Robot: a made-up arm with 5 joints. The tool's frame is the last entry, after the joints. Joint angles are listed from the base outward.
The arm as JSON. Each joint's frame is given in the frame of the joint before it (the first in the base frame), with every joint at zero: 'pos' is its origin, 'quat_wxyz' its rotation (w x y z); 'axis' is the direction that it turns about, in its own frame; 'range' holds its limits. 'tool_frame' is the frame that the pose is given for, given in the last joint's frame.
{
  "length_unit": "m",
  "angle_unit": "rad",
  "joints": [
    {
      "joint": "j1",
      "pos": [
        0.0,
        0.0,
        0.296
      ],
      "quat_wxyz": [
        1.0,
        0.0,
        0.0,
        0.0
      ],
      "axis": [
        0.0,
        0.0,
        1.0
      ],
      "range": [
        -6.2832,
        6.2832
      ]
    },
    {
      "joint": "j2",
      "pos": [
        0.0,
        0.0,
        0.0
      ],
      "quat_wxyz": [
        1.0,
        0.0,
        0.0,
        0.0
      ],
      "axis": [
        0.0,
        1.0,
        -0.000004
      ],
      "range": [
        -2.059,
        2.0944
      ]
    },
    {
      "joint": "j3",
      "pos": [
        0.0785,
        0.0,
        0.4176
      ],
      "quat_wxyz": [
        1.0,
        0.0,
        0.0,
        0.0
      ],
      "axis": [
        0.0,
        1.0,
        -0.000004
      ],
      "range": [
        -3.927,
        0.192
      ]
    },
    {
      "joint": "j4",
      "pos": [
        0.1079,
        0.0,
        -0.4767
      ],
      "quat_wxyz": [
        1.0,
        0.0,
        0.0,
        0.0
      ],
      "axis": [
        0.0,
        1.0,
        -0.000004
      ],
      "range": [
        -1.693,
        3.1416
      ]
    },
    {
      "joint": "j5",
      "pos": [
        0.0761,
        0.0,
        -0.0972
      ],
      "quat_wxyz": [
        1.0,
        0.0,
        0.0,
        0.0
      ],
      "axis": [
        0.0,
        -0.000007,
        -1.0
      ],
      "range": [
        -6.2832,
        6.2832
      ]
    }
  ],
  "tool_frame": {
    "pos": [
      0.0,
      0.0,
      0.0
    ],
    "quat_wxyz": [
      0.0,
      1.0,
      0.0,
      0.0
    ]
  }
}
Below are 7 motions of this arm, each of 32 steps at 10 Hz.
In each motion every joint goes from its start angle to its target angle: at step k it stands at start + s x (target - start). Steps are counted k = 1, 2, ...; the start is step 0. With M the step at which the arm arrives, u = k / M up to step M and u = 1 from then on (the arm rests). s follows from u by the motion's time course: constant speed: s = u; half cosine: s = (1 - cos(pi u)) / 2; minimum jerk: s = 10 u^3 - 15 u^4 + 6 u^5.
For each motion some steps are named. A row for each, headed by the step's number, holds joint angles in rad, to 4 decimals.
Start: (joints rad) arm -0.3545 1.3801 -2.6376 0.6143 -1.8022
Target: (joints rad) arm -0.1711 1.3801 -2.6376 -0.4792 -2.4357
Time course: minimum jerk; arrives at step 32
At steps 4, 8, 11, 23, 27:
4: -0.3516 1.3801 -2.6376 0.5967 -1.8124
8: -0.3355 1.3801 -2.6376 0.5011 -1.8678
11: -0.3131 1.3801 -2.6376 0.3677 -1.9451
23: -0.1966 1.3801 -2.6376 -0.3270 -2.3475
27: -0.1766 1.3801 -2.6376 -0.4467 -2.4168

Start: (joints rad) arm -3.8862 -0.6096 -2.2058 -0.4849 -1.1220
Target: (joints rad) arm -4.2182 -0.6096 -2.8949 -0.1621 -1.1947
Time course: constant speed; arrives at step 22
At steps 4, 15, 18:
4: -3.9466 -0.6096 -2.3311 -0.4262 -1.1352
15: -4.1126 -0.6096 -2.6756 -0.2648 -1.1716
18: -4.1578 -0.6096 -2.7696 -0.2208 -1.1815

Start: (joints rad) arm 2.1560 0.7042 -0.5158 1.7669 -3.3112
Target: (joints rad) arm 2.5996 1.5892 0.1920 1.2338 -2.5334
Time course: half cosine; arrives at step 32
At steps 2, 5, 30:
2: 2.1603 0.7127 -0.5090 1.7618 -3.3037
5: 2.1822 0.7564 -0.4740 1.7354 -3.2653
30: 2.5953 1.5807 0.1852 1.2389 -2.5409

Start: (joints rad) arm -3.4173 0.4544 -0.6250 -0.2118 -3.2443
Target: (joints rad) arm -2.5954 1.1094 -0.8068 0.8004 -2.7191
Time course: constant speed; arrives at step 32
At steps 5, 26, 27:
5: -3.2889 0.5567 -0.6534 -0.0536 -3.1622
26: -2.7495 0.9866 -0.7727 0.6106 -2.8176
27: -2.7238 1.0071 -0.7784 0.6422 -2.8012

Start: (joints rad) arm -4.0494 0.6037 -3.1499 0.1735 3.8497
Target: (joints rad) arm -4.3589 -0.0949 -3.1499 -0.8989 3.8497
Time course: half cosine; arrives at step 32
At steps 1, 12, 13, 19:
1: -4.0501 0.6020 -3.1499 0.1709 3.8497
12: -4.1449 0.3881 -3.1499 -0.1575 3.8497
13: -4.1592 0.3558 -3.1499 -0.2070 3.8497
19: -4.2491 0.1530 -3.1499 -0.5184 3.8497

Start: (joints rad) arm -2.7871 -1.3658 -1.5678 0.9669 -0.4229
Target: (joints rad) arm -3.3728 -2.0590 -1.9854 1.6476 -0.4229
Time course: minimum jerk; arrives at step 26
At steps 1, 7, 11, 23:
1: -2.7874 -1.3662 -1.5680 0.9673 -0.4229
7: -2.8602 -1.4523 -1.6199 1.0519 -0.4229
11: -2.9968 -1.6140 -1.7173 1.2106 -0.4229
23: -3.3653 -2.0501 -1.9800 1.6389 -0.4229

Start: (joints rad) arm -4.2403 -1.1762 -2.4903 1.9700 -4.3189
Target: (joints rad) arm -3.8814 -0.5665 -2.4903 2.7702 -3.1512
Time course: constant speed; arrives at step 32
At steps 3, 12, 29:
3: -4.2067 -1.1190 -2.4903 2.0450 -4.2094
12: -4.1057 -0.9476 -2.4903 2.2701 -3.8810
29: -3.9150 -0.6237 -2.4903 2.6952 -3.2607

